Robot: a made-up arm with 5 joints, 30 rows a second.
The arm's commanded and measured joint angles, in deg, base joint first. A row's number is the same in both.
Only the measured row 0 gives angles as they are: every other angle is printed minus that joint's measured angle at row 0.
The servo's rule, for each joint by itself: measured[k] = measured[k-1] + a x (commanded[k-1-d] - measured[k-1]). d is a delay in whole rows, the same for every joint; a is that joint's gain. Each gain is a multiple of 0.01, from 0.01 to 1. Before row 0 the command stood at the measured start. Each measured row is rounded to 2 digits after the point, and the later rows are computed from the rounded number. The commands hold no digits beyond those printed.
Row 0, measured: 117.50 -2.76 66.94 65.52 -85.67
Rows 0 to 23, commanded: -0.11 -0.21 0.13 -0.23 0.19; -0.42 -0.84 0.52 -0.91 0.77; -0.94 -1.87 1.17 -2.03 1.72; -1.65 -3.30 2.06 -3.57 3.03; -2.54 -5.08 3.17 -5.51 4.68; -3.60 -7.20 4.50 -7.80 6.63; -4.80 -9.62 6.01 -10.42 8.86; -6.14 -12.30 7.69 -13.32 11.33; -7.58 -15.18 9.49 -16.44 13.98; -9.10 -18.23 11.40 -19.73 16.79; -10.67 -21.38 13.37 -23.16 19.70; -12.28 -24.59 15.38 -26.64 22.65; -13.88 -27.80 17.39 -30.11 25.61; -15.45 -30.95 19.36 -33.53 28.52; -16.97 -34.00 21.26 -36.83 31.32; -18.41 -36.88 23.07 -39.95 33.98; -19.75 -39.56 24.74 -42.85 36.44; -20.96 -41.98 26.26 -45.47 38.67; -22.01 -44.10 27.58 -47.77 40.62; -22.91 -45.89 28.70 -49.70 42.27; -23.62 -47.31 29.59 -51.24 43.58; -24.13 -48.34 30.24 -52.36 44.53; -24.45 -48.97 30.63 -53.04 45.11; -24.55 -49.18 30.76 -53.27 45.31
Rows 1 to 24, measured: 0.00 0.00 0.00 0.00 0.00; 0.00 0.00 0.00 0.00 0.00; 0.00 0.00 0.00 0.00 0.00; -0.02 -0.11 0.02 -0.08 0.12; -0.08 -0.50 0.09 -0.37 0.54; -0.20 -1.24 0.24 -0.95 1.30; -0.40 -2.35 0.49 -1.87 2.41; -0.70 -3.82 0.87 -3.14 3.86; -1.11 -5.65 1.38 -4.77 5.63; -1.63 -7.79 2.03 -6.75 7.70; -2.26 -10.23 2.82 -9.05 10.02; -3.00 -12.90 3.75 -11.64 12.55; -3.85 -15.78 4.82 -14.47 15.26; -4.80 -18.80 6.02 -17.51 18.10; -5.85 -21.93 7.33 -20.71 21.01; -6.97 -25.10 8.74 -24.00 23.95; -8.16 -28.26 10.23 -27.34 26.87; -9.39 -31.36 11.77 -30.66 29.72; -10.65 -34.34 13.35 -33.91 32.45; -11.92 -37.16 14.94 -37.04 35.00; -13.19 -39.76 16.52 -39.99 37.35; -14.42 -42.10 18.07 -42.71 39.44; -15.61 -44.15 19.56 -45.16 41.25; -16.73 -45.86 20.96 -47.29 42.74
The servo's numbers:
d 3
a 0.14 0.54 0.14 0.35 0.64

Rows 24 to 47, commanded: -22.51 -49.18 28.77 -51.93 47.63; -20.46 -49.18 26.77 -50.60 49.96; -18.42 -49.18 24.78 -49.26 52.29; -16.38 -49.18 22.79 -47.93 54.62; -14.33 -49.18 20.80 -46.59 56.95; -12.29 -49.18 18.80 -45.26 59.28; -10.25 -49.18 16.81 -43.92 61.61; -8.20 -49.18 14.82 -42.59 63.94; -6.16 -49.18 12.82 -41.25 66.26; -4.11 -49.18 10.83 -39.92 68.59; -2.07 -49.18 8.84 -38.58 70.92; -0.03 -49.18 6.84 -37.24 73.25; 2.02 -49.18 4.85 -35.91 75.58; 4.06 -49.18 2.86 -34.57 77.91; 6.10 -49.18 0.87 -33.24 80.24; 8.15 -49.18 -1.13 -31.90 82.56; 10.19 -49.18 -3.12 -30.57 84.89; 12.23 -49.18 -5.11 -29.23 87.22; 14.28 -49.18 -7.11 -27.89 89.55; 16.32 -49.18 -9.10 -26.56 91.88; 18.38 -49.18 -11.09 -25.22 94.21; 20.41 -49.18 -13.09 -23.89 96.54; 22.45 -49.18 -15.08 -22.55 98.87; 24.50 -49.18 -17.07 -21.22 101.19
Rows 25 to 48, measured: -17.77 -47.20 22.26 -49.06 43.89; -18.71 -48.16 23.43 -50.45 44.67; -19.53 -48.71 24.46 -51.44 45.08; -19.95 -48.96 25.06 -51.61 46.71; -20.02 -49.08 25.30 -51.26 48.79; -19.80 -49.13 25.23 -50.56 51.03; -19.32 -49.16 24.89 -49.64 53.33; -18.62 -49.17 24.32 -48.57 55.65; -17.73 -49.18 23.55 -47.41 57.97; -16.68 -49.18 22.61 -46.19 60.30; -15.49 -49.18 21.52 -44.93 62.63; -14.18 -49.18 20.30 -43.64 64.95; -12.77 -49.18 18.97 -42.34 67.28; -11.27 -49.18 17.55 -41.02 69.61; -9.70 -49.18 16.05 -39.70 71.94; -8.06 -49.18 14.48 -38.37 74.27; -6.36 -49.18 12.85 -37.04 76.60; -4.62 -49.18 11.17 -35.71 78.93; -2.83 -49.18 9.45 -34.38 81.25; -1.01 -49.18 7.69 -33.05 83.58; 0.84 -49.18 5.90 -31.71 85.91; 2.72 -49.18 4.08 -30.37 88.24; 4.62 -49.18 2.23 -29.04 90.57; 6.55 -49.18 0.37 -27.70 92.90
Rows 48 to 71, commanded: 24.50 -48.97 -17.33 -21.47 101.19; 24.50 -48.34 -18.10 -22.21 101.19; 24.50 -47.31 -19.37 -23.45 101.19; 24.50 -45.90 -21.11 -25.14 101.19; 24.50 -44.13 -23.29 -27.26 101.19; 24.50 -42.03 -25.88 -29.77 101.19; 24.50 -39.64 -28.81 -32.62 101.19; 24.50 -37.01 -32.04 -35.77 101.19; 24.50 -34.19 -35.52 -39.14 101.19; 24.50 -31.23 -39.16 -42.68 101.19; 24.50 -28.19 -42.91 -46.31 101.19; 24.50 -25.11 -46.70 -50.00 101.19; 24.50 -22.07 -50.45 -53.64 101.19; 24.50 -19.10 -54.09 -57.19 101.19; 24.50 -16.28 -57.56 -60.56 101.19; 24.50 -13.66 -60.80 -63.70 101.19; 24.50 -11.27 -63.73 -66.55 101.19; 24.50 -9.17 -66.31 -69.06 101.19; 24.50 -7.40 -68.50 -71.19 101.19; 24.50 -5.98 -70.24 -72.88 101.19; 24.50 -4.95 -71.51 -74.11 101.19; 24.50 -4.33 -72.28 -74.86 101.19; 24.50 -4.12 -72.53 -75.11 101.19; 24.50 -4.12 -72.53 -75.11 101.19
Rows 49 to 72, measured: 8.49 -49.18 -1.51 -26.37 95.23; 10.44 -49.18 -3.41 -25.03 97.56; 12.41 -49.18 -5.32 -23.70 99.88; 14.10 -49.07 -7.00 -22.92 100.72; 15.56 -48.68 -8.55 -22.67 101.02; 16.81 -47.94 -10.06 -22.94 101.13; 17.89 -46.84 -11.61 -23.71 101.17; 18.82 -45.38 -13.25 -24.95 101.18; 19.62 -43.57 -15.02 -26.64 101.19; 20.30 -41.45 -16.95 -28.73 101.19; 20.89 -39.05 -19.06 -31.19 101.19; 21.40 -36.43 -21.36 -33.97 101.19; 21.83 -33.62 -23.85 -37.02 101.19; 22.20 -30.69 -26.52 -40.27 101.19; 22.52 -27.68 -29.35 -43.68 101.19; 22.80 -24.65 -32.30 -47.17 101.19; 23.04 -21.65 -35.35 -50.68 101.19; 23.24 -18.75 -38.46 -54.14 101.19; 23.42 -16.00 -41.59 -57.49 101.19; 23.57 -13.45 -44.69 -60.66 101.19; 23.70 -11.14 -47.72 -63.60 101.19; 23.81 -9.12 -50.63 -66.26 101.19; 23.91 -7.42 -53.38 -68.58 101.19; 23.99 -6.09 -55.92 -70.52 101.19
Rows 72 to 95, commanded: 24.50 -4.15 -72.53 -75.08 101.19; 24.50 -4.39 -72.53 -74.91 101.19; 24.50 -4.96 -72.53 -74.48 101.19; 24.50 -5.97 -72.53 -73.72 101.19; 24.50 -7.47 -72.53 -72.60 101.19; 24.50 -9.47 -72.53 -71.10 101.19; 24.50 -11.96 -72.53 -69.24 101.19; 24.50 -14.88 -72.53 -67.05 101.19; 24.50 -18.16 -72.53 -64.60 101.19; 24.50 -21.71 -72.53 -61.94 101.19; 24.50 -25.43 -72.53 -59.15 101.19; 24.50 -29.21 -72.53 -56.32 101.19; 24.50 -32.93 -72.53 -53.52 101.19; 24.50 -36.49 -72.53 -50.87 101.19; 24.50 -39.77 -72.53 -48.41 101.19; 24.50 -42.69 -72.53 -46.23 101.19; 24.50 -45.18 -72.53 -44.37 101.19; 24.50 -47.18 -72.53 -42.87 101.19; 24.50 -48.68 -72.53 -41.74 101.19; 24.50 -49.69 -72.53 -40.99 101.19; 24.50 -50.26 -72.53 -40.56 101.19; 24.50 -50.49 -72.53 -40.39 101.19; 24.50 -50.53 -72.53 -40.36 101.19; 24.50 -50.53 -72.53 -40.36 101.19
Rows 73 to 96, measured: 24.06 -5.14 -58.21 -72.04 101.19; 24.12 -4.59 -60.21 -73.11 101.19; 24.17 -4.34 -61.93 -73.81 101.19; 24.22 -4.24 -63.41 -74.25 101.19; 24.26 -4.32 -64.69 -74.48 101.19; 24.29 -4.67 -65.79 -74.48 101.19; 24.32 -5.37 -66.73 -74.21 101.19; 24.35 -6.50 -67.54 -73.65 101.19; 24.37 -8.10 -68.24 -72.76 101.19; 24.39 -10.18 -68.84 -71.53 101.19; 24.41 -12.72 -69.36 -69.96 101.19; 24.42 -15.66 -69.80 -68.08 101.19; 24.43 -18.93 -70.18 -65.93 101.19; 24.44 -22.44 -70.51 -63.56 101.19; 24.45 -26.10 -70.79 -61.03 101.19; 24.46 -29.79 -71.03 -58.40 101.19; 24.47 -33.41 -71.24 -55.76 101.19; 24.47 -36.84 -71.42 -53.19 101.19; 24.47 -40.00 -71.58 -50.75 101.19; 24.47 -42.80 -71.71 -48.52 101.19; 24.47 -45.17 -71.82 -46.54 101.19; 24.47 -47.07 -71.92 -44.86 101.19; 24.47 -48.48 -72.01 -43.51 101.19; 24.47 -49.44 -72.08 -42.48 101.19
